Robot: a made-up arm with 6 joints. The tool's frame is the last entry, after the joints.
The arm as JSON. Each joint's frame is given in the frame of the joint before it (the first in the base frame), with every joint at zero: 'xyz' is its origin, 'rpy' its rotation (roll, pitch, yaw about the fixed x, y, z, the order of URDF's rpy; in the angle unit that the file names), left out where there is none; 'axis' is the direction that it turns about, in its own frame. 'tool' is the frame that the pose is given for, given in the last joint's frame.
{
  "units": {
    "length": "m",
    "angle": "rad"
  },
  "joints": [
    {
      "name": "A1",
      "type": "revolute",
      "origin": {
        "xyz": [
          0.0,
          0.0,
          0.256
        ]
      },
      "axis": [
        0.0,
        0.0,
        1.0
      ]
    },
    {
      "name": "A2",
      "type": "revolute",
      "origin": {
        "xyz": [
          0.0,
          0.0,
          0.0
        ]
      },
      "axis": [
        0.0,
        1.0,
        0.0
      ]
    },
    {
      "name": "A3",
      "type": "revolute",
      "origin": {
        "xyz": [
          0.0,
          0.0,
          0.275
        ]
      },
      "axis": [
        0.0,
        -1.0,
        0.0
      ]
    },
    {
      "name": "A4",
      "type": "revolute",
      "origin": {
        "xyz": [
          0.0,
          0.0,
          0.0
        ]
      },
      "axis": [
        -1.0,
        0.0,
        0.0
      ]
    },
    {
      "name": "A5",
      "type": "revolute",
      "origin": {
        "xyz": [
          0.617,
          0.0,
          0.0
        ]
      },
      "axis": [
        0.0,
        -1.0,
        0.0
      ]
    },
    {
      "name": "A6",
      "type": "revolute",
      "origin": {
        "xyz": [
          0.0,
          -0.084,
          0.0
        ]
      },
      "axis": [
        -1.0,
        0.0,
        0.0
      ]
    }
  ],
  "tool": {
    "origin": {
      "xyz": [
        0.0,
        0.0,
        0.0
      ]
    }
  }
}
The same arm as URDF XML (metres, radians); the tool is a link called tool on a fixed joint. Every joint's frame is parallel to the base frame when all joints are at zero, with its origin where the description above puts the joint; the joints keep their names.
<robot name="arm">
<joint name="A1" type="continuous"><parent link="base"/><child link="link1"/><origin xyz="0 0 0.256" rpy="0 0 0"/><axis xyz="0 0 1"/></joint>
<joint name="A2" type="continuous"><parent link="link1"/><child link="link2"/><origin xyz="0 0 0" rpy="0 0 0"/><axis xyz="0 1 0"/></joint>
<joint name="A3" type="continuous"><parent link="link2"/><child link="link3"/><origin xyz="0 0 0.275" rpy="0 0 0"/><axis xyz="0 -1 0"/></joint>
<joint name="A4" type="continuous"><parent link="link3"/><child link="link4"/><origin xyz="0 0 0" rpy="0 0 0"/><axis xyz="-1 0 0"/></joint>
<joint name="A5" type="continuous"><parent link="link4"/><child link="link5"/><origin xyz="0.617 0 0" rpy="0 0 0"/><axis xyz="0 -1 0"/></joint>
<joint name="A6" type="continuous"><parent link="link5"/><child link="link6"/><origin xyz="0 -0.084 0" rpy="0 0 0"/><axis xyz="-1 0 0"/></joint>
<joint name="tool_joint" type="fixed"><parent link="link6"/><child link="tool"/><origin xyz="0 0 0" rpy="0 0 0"/></joint>
<link name="base"/>
<link name="link1"/>
<link name="link2"/>
<link name="link3"/>
<link name="link4"/>
<link name="link5"/>
<link name="link6"/>
<link name="tool"/>
</robot>

